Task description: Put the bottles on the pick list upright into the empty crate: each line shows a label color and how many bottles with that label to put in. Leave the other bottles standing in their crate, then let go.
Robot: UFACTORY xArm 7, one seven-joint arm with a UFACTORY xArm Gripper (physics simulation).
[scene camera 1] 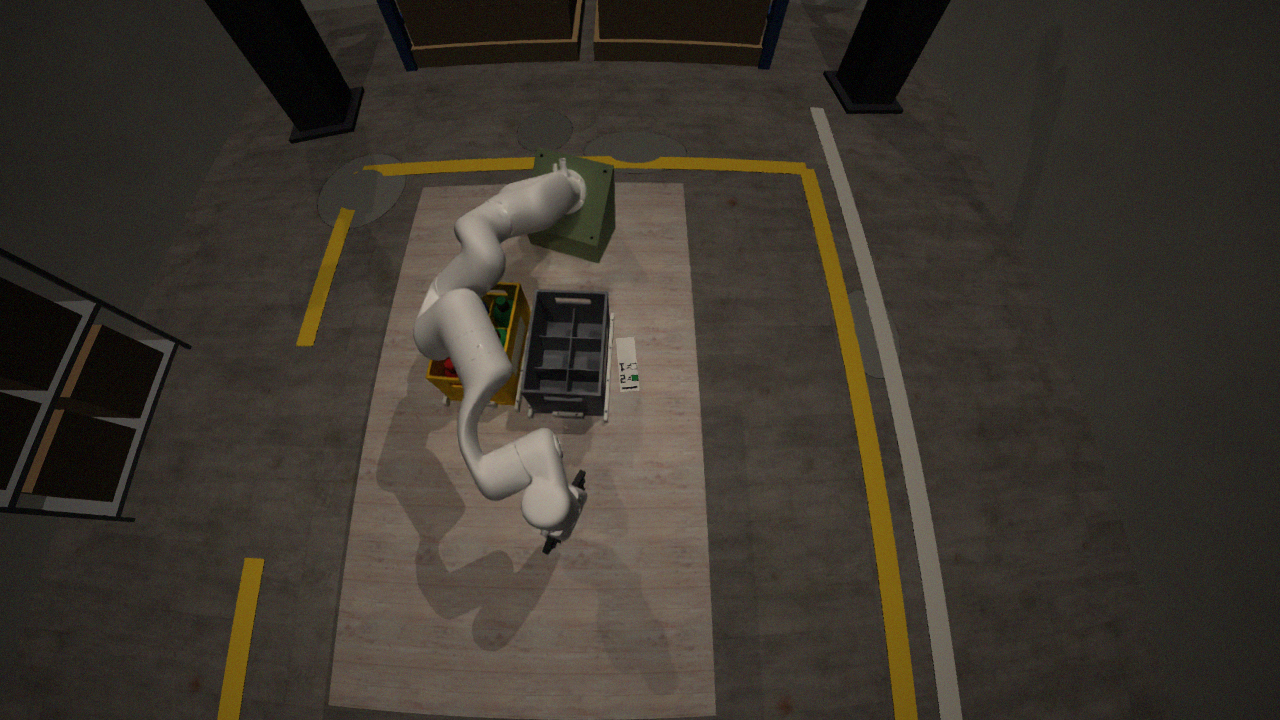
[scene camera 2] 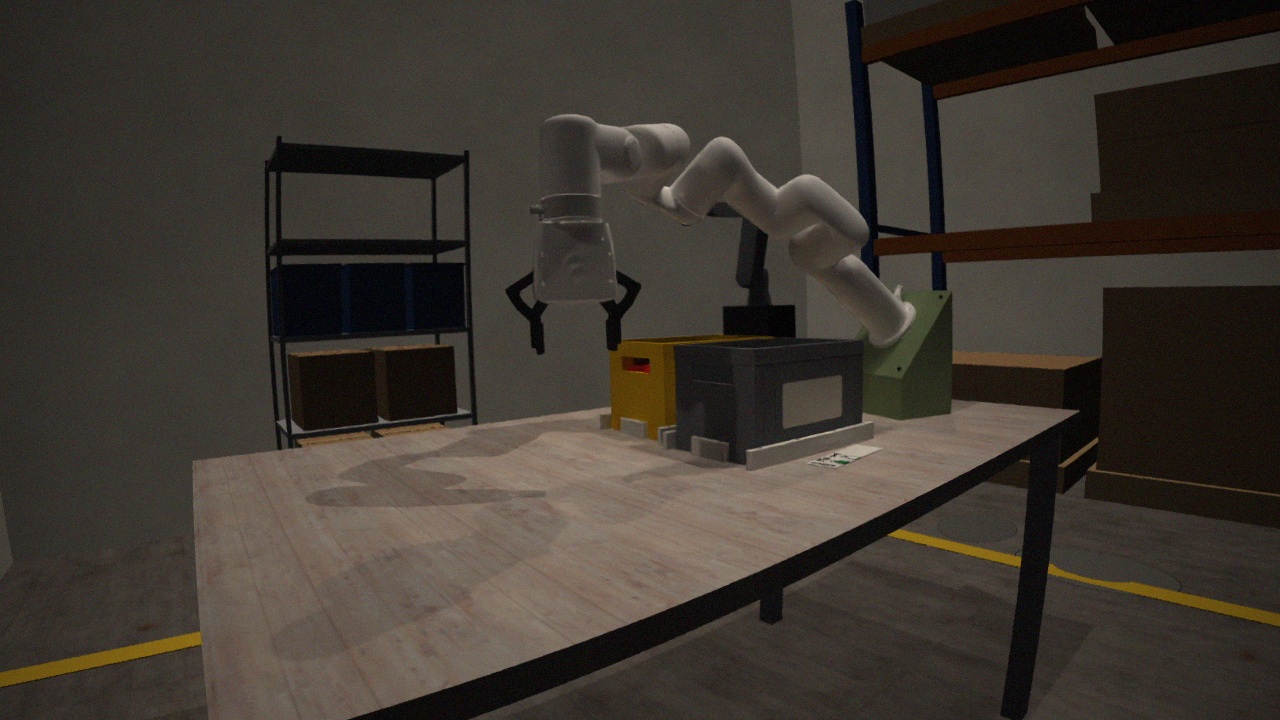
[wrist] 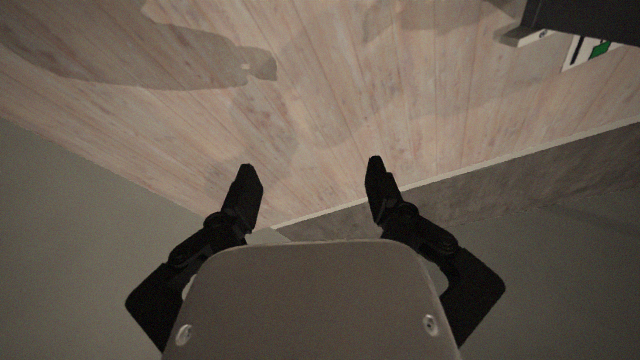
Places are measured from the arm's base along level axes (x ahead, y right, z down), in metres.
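Pixels of known places: gripper, fingertip midpoint: (scene camera 2: 576, 352) (wrist: 312, 173); arm's base at its link origin: (scene camera 2: 893, 326).
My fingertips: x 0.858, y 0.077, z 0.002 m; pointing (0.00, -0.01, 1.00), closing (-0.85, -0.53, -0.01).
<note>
For each thing: its top centre in the pictures, then the offset to it from my fingertips. Level surfaces: height alone.
- grey crate at its top centre: (scene camera 2: 771, 342) (scene camera 1: 565, 339) dx -0.401, dy -0.034, dz +0.010 m
- yellow crate at its top centre: (scene camera 2: 692, 338) (scene camera 1: 473, 328) dx -0.466, dy +0.189, dz +0.010 m
- dark green bottle at its top centre: (scene camera 1: 500, 300) dx -0.543, dy +0.122, dz +0.022 m
- red-topped bottle at its top centre: (scene camera 2: 641, 346) (scene camera 1: 449, 363) dx -0.389, dy +0.254, dz +0.022 m
- pick list at its top centre: (scene camera 2: 846, 455) (scene camera 1: 627, 363) dx -0.386, dy -0.182, dz +0.183 m
- table at its surface level: dz +0.185 m
The grey crate (scene camera 1: 610, 358) (scene camera 2: 769, 394) stands on the table, and its compartments look empty in scene camera 1. The yellow crate (scene camera 1: 521, 358) (scene camera 2: 642, 402) stands beside it. In it show a dark green bottle (scene camera 1: 502, 308), some green below that and a red-topped bottle (scene camera 1: 450, 367); the arm hides the rest. The pick list (scene camera 1: 627, 363) (scene camera 2: 844, 456) (wrist: 580, 52) lies beside the grey crate. A "2" beside a green patch is readable; the other line, seemingly a "1", has an unclear color. My gripper (scene camera 1: 564, 512) (scene camera 2: 575, 344) (wrist: 312, 173) is open and empty, above the table away from both crates.
White strips (scene camera 2: 810, 445) edge the crates' bases on the table (scene camera 1: 537, 644) (scene camera 2: 447, 573). The green arm base (scene camera 1: 599, 210) (scene camera 2: 913, 376) stands behind the crates. A shelf rack (scene camera 2: 366, 161) and another dark arm (scene camera 2: 751, 259) stand in the background.
</note>
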